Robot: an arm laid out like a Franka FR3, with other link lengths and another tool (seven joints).
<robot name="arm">
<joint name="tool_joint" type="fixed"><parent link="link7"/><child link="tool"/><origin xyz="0.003 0.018 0.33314" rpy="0 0.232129 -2.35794"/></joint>
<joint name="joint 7" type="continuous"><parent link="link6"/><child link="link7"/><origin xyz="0.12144 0 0" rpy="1.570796 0 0"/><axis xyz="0 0 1"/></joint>
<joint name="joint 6" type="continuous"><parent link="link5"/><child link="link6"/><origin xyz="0 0 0" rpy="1.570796 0 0"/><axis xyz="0 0 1"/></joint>
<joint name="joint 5" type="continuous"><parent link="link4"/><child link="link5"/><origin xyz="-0.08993 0.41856 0" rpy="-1.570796 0 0"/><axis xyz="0 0 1"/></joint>
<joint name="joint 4" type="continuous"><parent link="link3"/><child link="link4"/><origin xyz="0.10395 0 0" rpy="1.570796 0 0"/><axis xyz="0 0 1"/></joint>
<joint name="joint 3" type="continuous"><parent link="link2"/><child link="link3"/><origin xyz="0 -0.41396 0" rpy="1.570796 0 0"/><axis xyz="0 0 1"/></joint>
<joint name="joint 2" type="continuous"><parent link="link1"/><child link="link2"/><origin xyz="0 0 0" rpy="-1.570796 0 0"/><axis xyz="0 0 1"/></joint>
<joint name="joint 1" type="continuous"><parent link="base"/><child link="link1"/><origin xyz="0 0 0.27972" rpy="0 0 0"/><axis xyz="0 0 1"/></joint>
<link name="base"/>
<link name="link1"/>
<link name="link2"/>
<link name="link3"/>
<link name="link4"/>
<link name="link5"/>
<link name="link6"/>
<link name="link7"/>
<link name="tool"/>
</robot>
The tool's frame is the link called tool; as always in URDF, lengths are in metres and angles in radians. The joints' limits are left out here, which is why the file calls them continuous.
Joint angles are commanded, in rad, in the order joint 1, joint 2, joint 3, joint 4, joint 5, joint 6, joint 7. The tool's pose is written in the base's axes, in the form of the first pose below.
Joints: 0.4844 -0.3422 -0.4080 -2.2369 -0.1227 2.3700 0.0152
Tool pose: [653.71 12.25 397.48 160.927 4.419 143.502]
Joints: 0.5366 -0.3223 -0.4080 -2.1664 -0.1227 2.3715 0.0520
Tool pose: [675.05 44.34 433.92 158.483 6.209 143.871]
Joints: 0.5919 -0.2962 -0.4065 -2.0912 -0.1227 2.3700 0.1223
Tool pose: [693.36 82.22 469.43 155.483 7.044 142.778]
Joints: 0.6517 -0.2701 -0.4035 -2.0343 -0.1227 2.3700 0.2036
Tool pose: [702.99 127.41 492.67 152.838 6.726 141.771]
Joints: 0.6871 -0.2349 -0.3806 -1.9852 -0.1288 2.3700 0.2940
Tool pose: [709.10 172.32 505.88 151.066 6.105 140.386]
